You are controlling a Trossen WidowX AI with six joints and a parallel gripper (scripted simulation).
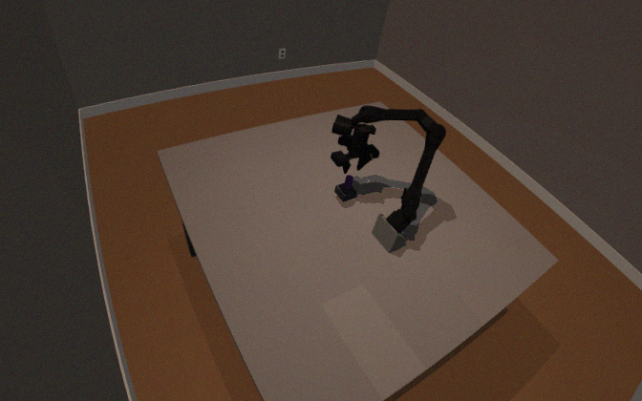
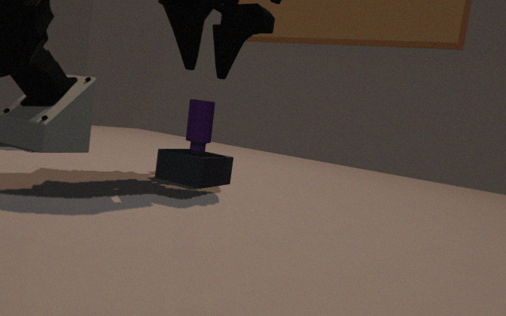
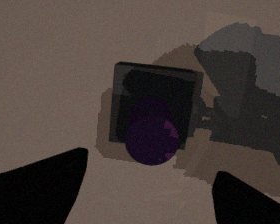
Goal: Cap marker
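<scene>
The purple cap lies 6 cm below my gripper tip. The rest, counted from my gripper tip: dark holder block (11 cm below).
</scene>
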